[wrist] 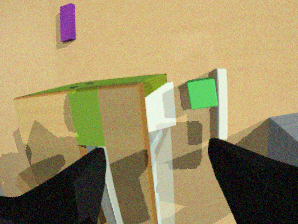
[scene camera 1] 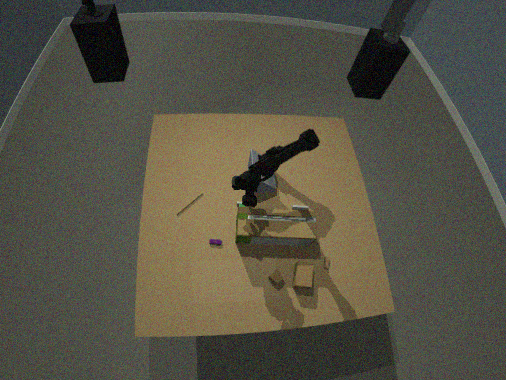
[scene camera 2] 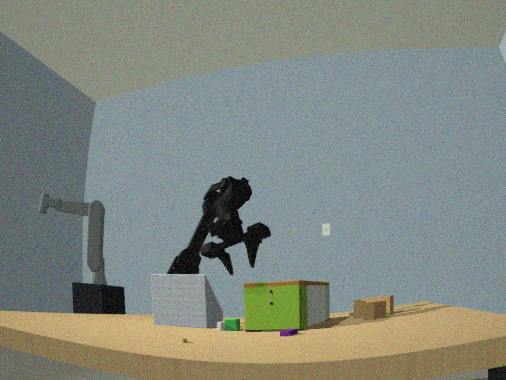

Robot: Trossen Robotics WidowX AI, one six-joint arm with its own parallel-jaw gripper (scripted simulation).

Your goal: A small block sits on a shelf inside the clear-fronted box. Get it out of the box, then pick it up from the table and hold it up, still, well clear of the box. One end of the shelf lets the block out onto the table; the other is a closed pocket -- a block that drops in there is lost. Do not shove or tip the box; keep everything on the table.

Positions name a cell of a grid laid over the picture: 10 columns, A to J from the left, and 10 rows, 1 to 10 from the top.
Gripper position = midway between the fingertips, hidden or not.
Note:
I see my gripper (scene camera 2: E8), a green block (wrist: G5) and a box (scene camera 2: F9).
The box is seen too in the wrist view (wrist: E6). My gripper shows as well in the wrist view (wrist: F7).

